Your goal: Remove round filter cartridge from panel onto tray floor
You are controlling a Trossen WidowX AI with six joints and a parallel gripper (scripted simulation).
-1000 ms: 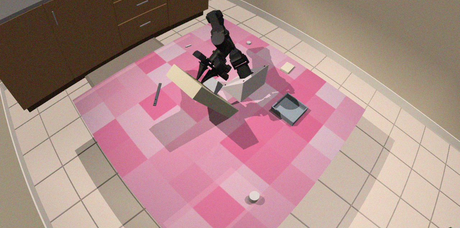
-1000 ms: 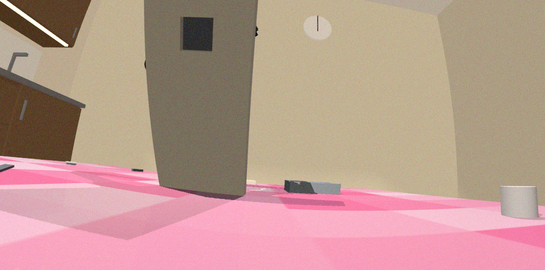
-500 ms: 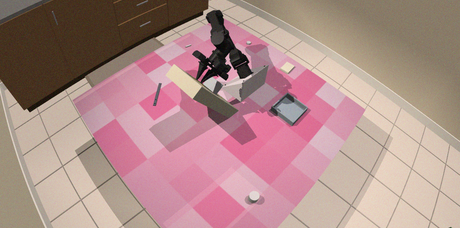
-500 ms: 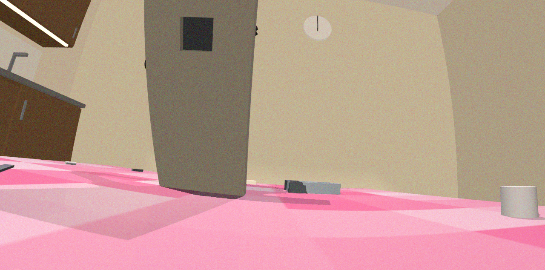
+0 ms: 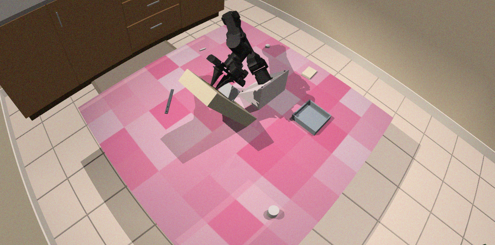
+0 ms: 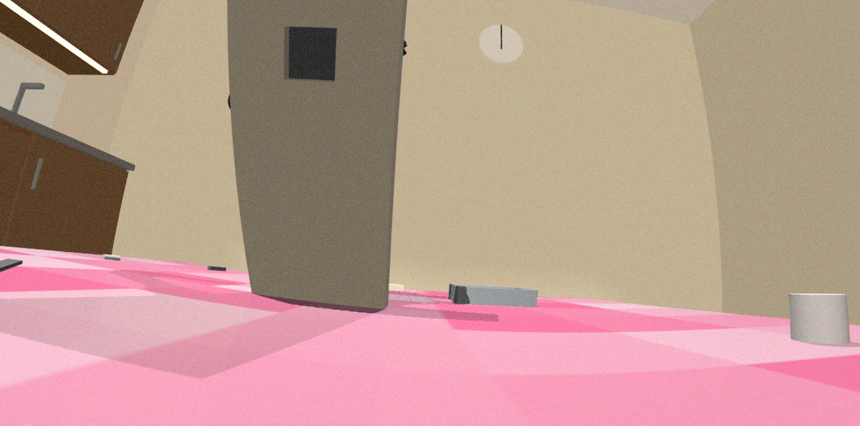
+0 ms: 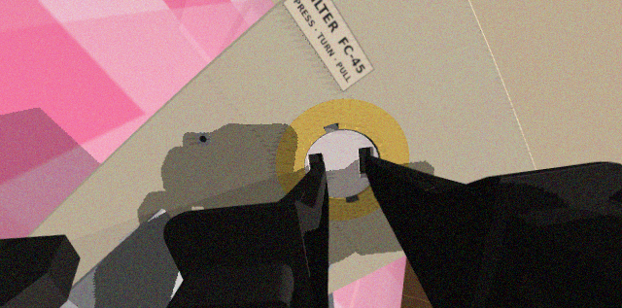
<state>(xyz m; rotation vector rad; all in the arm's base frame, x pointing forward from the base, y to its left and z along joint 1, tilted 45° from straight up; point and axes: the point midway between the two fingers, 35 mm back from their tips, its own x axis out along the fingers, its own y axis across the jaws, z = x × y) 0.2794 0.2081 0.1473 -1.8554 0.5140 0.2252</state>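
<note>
Now: the white round filter cartridge 1 cm below my gripper tip and 1 cm ahead of it. Round my gripper tip: grey tray: 44 cm behind, 28 cm below, 22 cm to the left; beige pad: 68 cm behind, 28 cm below, 3 cm to the right.
</note>
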